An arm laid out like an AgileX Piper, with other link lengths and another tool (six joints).
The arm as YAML. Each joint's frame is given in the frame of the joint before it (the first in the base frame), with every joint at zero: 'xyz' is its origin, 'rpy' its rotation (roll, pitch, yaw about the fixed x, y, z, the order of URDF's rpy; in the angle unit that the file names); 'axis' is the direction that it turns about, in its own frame. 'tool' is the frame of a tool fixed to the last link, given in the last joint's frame.
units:
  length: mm
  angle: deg
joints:
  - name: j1
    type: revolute
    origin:
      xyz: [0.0, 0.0, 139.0]
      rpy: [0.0, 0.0, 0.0]
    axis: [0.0, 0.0, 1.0]
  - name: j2
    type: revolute
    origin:
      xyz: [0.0, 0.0, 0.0]
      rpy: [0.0, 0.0, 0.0]
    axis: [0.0, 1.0, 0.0]
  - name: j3
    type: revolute
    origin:
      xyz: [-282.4, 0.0, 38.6]
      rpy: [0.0, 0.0, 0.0]
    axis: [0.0, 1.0, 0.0]
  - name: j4
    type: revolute
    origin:
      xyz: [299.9, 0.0, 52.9]
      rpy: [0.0, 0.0, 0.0]
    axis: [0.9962, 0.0, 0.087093]
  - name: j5
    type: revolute
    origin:
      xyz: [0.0, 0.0, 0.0]
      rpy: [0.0, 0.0, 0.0]
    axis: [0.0, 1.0, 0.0]
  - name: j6
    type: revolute
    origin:
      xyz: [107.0, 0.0, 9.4]
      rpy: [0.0, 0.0, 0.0]
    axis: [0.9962, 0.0, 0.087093]
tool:
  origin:
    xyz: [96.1, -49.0, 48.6]
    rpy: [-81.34, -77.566, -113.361]
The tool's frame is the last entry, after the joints.
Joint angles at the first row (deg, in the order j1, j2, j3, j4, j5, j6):
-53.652 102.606 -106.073 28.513 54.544 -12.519
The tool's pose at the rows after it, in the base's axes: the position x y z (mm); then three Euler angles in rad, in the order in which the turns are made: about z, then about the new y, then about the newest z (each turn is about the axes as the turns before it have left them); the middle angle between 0 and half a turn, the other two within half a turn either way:
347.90, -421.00, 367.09, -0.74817, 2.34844, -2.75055
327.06, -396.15, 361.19, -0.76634, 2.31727, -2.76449
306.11, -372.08, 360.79, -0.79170, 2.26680, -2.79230
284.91, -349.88, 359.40, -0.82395, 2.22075, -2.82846
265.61, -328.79, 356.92, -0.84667, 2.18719, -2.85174
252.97, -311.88, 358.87, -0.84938, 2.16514, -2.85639
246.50, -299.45, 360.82, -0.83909, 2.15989, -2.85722
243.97, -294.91, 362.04, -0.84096, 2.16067, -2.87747
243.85, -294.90, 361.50, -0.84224, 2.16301, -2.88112
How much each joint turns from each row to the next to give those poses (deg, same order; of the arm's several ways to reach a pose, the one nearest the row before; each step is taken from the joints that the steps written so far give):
-0.001 -7.523 9.346 0.586 -3.171 -2.165
0.001 -7.998 11.420 1.651 -4.813 -2.957
0.000 -7.786 9.837 1.667 -4.536 -3.365
-0.001 -7.247 8.452 0.771 -3.681 -2.676
0.002 -6.551 6.857 0.239 -2.230 -1.398
0.000 -4.761 3.772 0.109 -0.242 -0.267
-0.002 -2.905 1.672 0.004 1.116 -0.002
0.001 -1.013 0.344 -0.759 0.834 -0.232
-0.001 0.017 0.000 -0.196 0.111 0.017

